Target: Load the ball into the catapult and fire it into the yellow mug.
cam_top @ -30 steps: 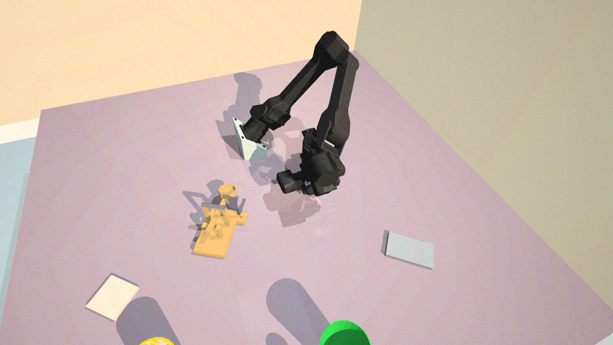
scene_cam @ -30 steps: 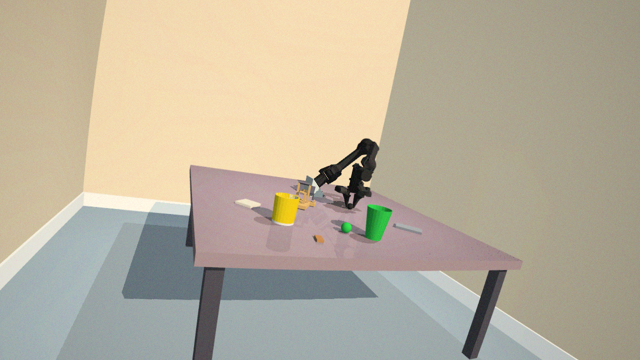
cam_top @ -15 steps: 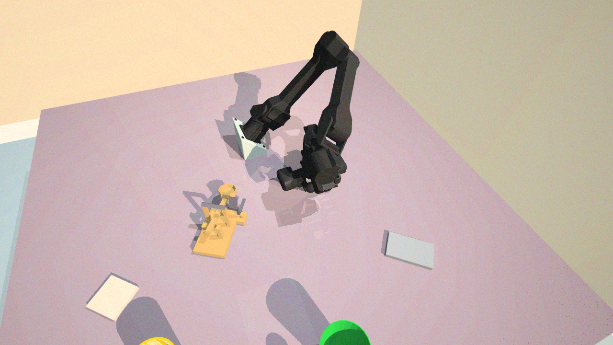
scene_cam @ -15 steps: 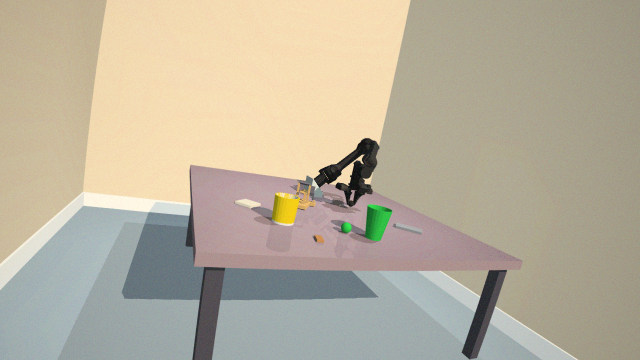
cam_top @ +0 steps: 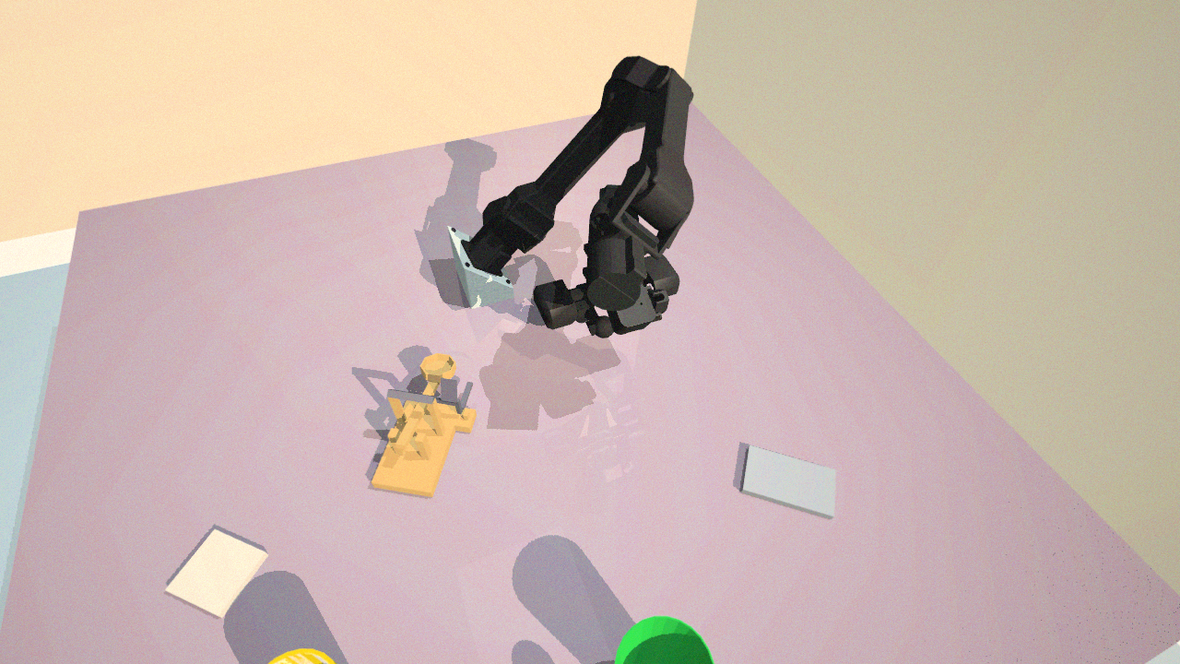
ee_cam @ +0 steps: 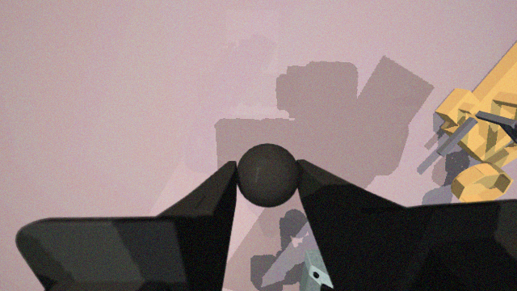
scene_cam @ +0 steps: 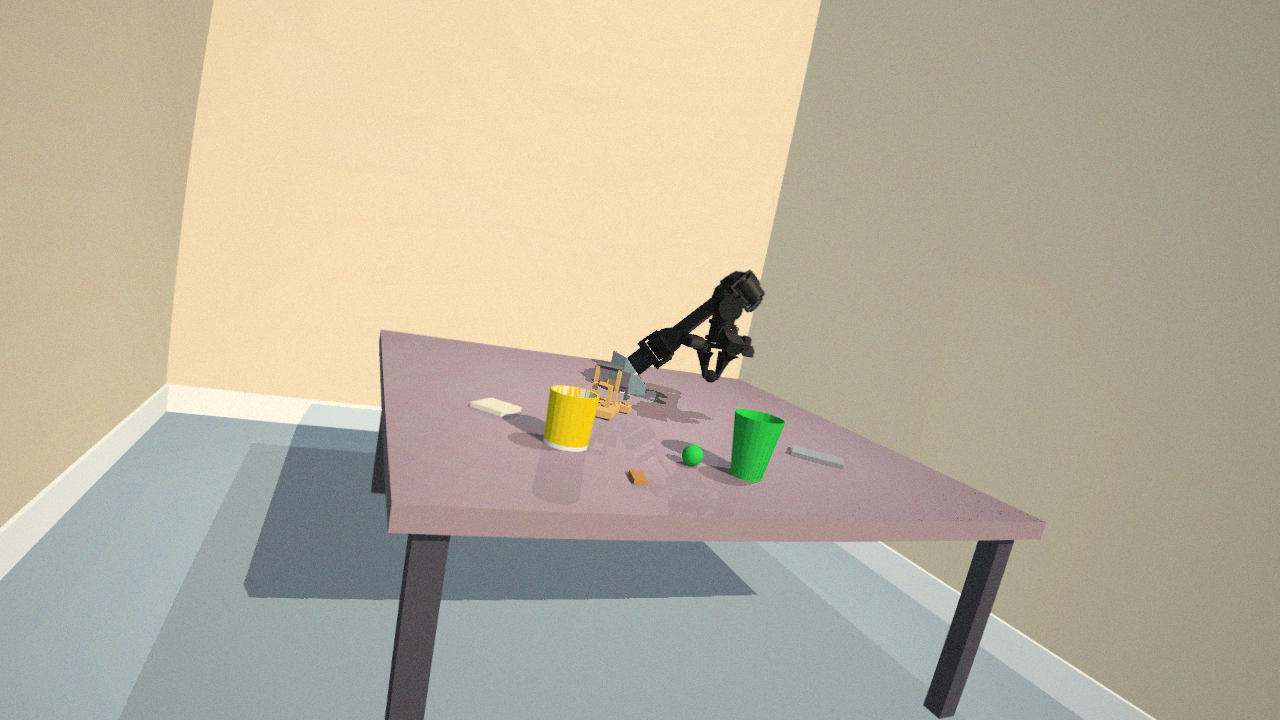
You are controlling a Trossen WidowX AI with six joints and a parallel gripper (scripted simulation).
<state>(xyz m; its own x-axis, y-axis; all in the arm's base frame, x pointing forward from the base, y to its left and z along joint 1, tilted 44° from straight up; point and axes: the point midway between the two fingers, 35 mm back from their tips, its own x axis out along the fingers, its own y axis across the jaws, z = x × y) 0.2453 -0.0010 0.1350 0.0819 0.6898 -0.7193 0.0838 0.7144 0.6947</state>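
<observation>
Right now my gripper tip is 240 mm to the left of the wooden catapult, 50 mm above it and 20 mm past it. From my gripper tip the other things lie so: grey slab (280 mm ahead, 150 mm to the left, 100 mm below); black ball (10 mm above); green cup (400 mm ahead, 150 mm to the right, 70 mm below).
</observation>
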